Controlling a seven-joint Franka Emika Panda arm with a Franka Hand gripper.
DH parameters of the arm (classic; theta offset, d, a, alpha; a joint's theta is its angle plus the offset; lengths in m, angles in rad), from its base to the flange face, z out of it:
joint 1: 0 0.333 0 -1.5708
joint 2: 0 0 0 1.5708
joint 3: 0 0.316 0.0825 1.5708
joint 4: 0 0 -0.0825 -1.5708
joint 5: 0 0.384 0 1.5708
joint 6: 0 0 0.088 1.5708
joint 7: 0 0.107 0 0
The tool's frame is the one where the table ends.
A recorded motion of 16 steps. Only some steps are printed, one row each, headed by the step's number.
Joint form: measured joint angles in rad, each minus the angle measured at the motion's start. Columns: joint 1, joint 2, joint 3, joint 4, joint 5, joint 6, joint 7.
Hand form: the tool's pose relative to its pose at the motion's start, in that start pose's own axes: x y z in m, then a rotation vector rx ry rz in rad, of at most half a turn. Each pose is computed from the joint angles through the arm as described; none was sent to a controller.
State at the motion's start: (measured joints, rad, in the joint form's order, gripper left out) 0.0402 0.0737 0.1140 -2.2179 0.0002 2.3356 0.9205
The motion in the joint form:
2: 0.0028 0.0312 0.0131 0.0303 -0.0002 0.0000 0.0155
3: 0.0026 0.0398 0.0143 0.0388 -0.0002 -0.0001 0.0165
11: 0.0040 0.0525 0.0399 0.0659 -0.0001 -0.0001 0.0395
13: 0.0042 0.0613 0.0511 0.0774 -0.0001 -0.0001 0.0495
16: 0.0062 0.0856 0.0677 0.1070 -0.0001 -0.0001 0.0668
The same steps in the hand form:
2: -0.0013 -0.0124 0.0041 0.0027 -0.0048 0.0001
3: -0.0001 -0.0147 0.0052 0.0033 -0.0059 0.0003
11: -0.0073 -0.0300 0.0006 0.0188 -0.0025 -0.0029
13: -0.0105 -0.0363 0.0005 0.0231 -0.0037 -0.0039
16: -0.0140 -0.0492 0.0013 0.0320 -0.0070 -0.0040

